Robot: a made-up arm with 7 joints.
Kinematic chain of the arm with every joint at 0, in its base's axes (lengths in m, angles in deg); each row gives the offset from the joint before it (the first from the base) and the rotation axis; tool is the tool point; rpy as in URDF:
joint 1: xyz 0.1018 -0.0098 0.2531 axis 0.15 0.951 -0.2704
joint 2: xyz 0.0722 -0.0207 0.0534 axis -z
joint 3: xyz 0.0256 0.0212 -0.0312 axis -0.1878 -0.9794 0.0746
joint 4: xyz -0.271 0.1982 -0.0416 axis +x
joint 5: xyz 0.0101 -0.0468 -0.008 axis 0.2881 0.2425 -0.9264
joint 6: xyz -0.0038 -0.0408 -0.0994 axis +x
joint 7: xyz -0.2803 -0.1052 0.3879 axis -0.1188 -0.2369 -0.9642
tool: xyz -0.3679 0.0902 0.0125 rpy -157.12 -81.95 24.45
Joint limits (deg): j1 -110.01..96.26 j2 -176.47..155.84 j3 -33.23..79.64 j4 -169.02..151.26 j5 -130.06..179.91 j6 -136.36..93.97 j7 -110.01..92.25
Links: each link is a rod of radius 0.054 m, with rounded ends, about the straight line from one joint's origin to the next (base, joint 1, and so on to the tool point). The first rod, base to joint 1, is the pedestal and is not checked.
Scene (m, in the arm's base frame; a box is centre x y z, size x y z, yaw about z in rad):
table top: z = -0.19
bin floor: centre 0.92 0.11 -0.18 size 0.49 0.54 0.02 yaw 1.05
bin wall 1: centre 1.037 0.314 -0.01 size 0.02 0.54 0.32 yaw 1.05
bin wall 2: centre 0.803 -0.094 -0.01 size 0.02 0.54 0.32 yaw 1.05
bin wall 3: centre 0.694 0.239 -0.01 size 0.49 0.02 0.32 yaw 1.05
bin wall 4: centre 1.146 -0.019 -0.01 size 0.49 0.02 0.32 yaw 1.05
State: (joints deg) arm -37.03 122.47 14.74 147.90 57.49 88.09 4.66
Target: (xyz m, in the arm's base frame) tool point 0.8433 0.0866 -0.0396
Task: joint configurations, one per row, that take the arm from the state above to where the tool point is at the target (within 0.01 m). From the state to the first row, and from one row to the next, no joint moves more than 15 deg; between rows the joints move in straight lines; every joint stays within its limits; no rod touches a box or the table.
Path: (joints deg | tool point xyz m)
1: -49.15 133.59 24.34 149.02 48.19 84.77 17.02 | 0.7999 0.6782 0.2933
2: -61.28 144.72 33.94 150.14 38.89 81.45 29.37 | 0.9375 0.4515 0.3584
3: -73.40 155.84 43.54 151.26 29.59 78.13 41.73 | 0.9733 0.2291 0.4163
4: -59.81 155.84 40.20 151.26 32.78 78.19 48.88 | 0.9588 0.1804 0.2461
5: -46.22 155.84 36.85 151.26 35.97 78.26 56.02 | 0.9132 0.1326 0.0932
6: -32.63 155.84 33.51 151.26 39.17 78.32 63.17 | 0.8433 0.0866 -0.0396

